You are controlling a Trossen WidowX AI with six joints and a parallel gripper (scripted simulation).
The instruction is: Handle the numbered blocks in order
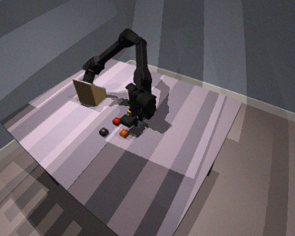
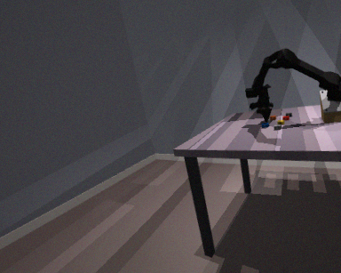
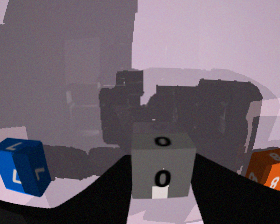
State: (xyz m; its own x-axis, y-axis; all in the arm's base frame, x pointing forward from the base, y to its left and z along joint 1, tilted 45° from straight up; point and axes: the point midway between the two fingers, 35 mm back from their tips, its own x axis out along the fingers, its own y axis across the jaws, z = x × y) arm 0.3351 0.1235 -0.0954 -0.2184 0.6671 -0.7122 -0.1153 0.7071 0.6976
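Right now my gripper tip is right at the white block. Round my gripper tip: orange block 10 mm behind, 90 mm to the right; yellow block 90 mm behind, 40 mm to the left; blue block 20 mm behind, 90 mm to the left.
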